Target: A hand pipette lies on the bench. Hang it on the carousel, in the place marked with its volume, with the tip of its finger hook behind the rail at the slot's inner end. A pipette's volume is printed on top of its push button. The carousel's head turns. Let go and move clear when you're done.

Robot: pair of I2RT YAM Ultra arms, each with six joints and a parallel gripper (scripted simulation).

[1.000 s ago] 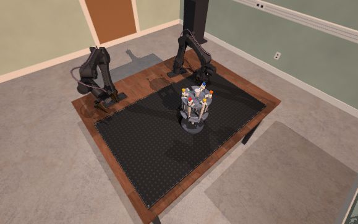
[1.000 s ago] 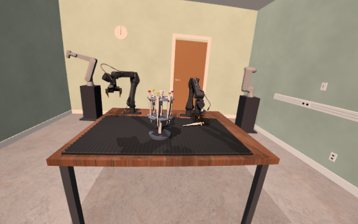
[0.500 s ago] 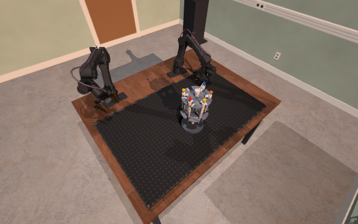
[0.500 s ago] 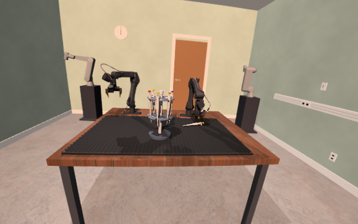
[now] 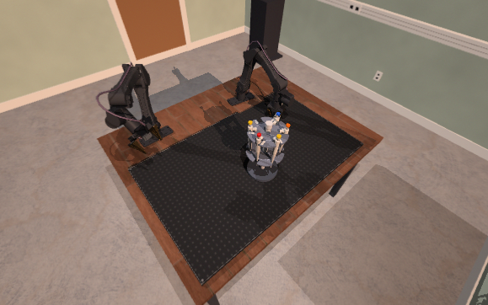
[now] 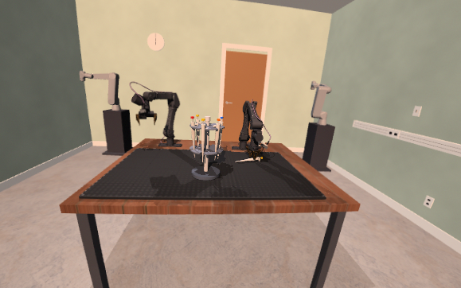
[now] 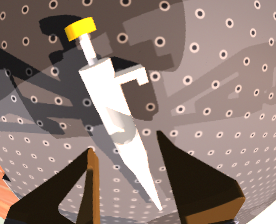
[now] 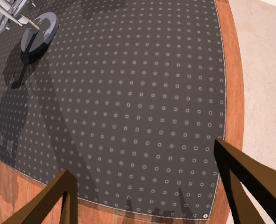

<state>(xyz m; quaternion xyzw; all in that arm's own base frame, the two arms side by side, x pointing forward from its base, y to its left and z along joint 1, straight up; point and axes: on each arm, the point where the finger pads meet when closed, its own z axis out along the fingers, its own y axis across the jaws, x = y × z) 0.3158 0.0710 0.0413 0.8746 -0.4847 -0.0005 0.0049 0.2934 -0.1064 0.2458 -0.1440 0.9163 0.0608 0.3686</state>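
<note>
Now: left hand 20 mm short of the pipette, 20 mm above it and 10 mm to the left of it.
</note>
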